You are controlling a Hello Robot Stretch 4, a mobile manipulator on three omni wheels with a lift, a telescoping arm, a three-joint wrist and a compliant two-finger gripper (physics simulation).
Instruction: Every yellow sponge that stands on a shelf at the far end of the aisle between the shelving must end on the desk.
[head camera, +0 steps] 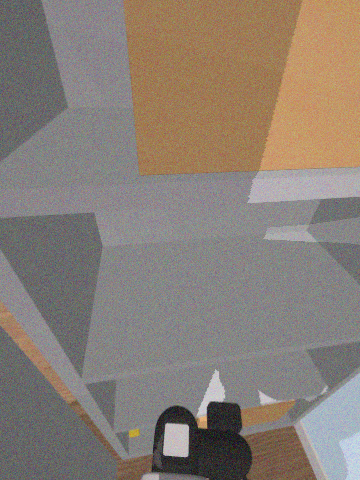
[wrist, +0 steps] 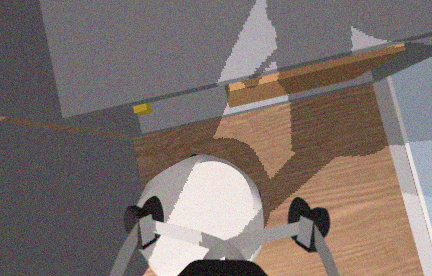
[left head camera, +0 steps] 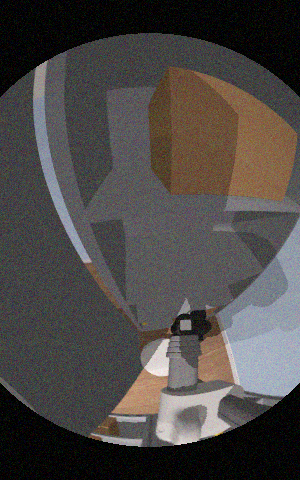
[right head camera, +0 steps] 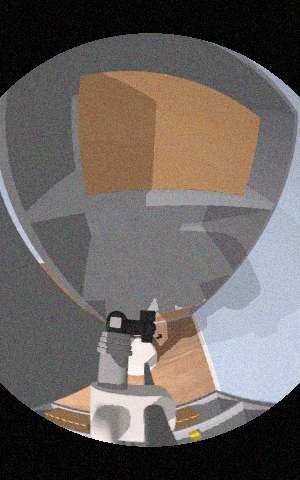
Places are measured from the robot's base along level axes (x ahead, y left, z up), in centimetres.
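Pixels of known places: gripper, between the fingertips: (wrist: 225, 213); robot's base, origin of its link: (wrist: 203, 211) (left head camera: 161, 355) (right head camera: 135, 355).
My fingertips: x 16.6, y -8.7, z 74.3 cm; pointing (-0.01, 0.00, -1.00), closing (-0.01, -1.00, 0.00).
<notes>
For each thing: its middle in the pictures, then the offset to it from my fingertips. Level surfaces: height alone.
- small yellow sponge, middle of its body: (wrist: 140, 99) (head camera: 134, 422) (left head camera: 143, 319) dx +24.2, dy +30.1, dz -66.4 cm
- lowest grey shelf, height of its surface: dz -69.5 cm
- large cardboard box, middle of its body: (head camera: 292, 32) (right head camera: 168, 134) (left head camera: 224, 141) dx +36.4, dy -4.2, dz +81.2 cm
- low box, middle of its body: (wrist: 290, 38) (head camera: 233, 386) (right head camera: 164, 304) dx +39.8, dy -20.0, dz -56.0 cm
A small yellow sponge (head camera: 134, 433) (left head camera: 144, 324) (wrist: 142, 108) rests on the lowest grey shelf (wrist: 180, 111), near its left end in the wrist view. Another yellow block (right head camera: 195, 435) shows at the lower right edge of the right head view, on shelving on the opposite side; a sliver of yellow (left head camera: 219, 434) shows low in the left head view. My gripper (wrist: 225, 213) is open and empty, its fingers wide apart over the white round base. It is apart from the sponge, which lies beyond and left of it in the wrist view. The fingertips are hidden in the head view. The desk does not show.
A large cardboard box (head camera: 210, 85) (left head camera: 200, 135) (right head camera: 120, 135) stands on an upper shelf. A low box (head camera: 270, 414) (wrist: 310, 80) stands right of the sponge. The white base (wrist: 215, 195) is below. A grey panel (wrist: 70, 200) is left, a pale blue wall (wrist: 420, 110) right.
</notes>
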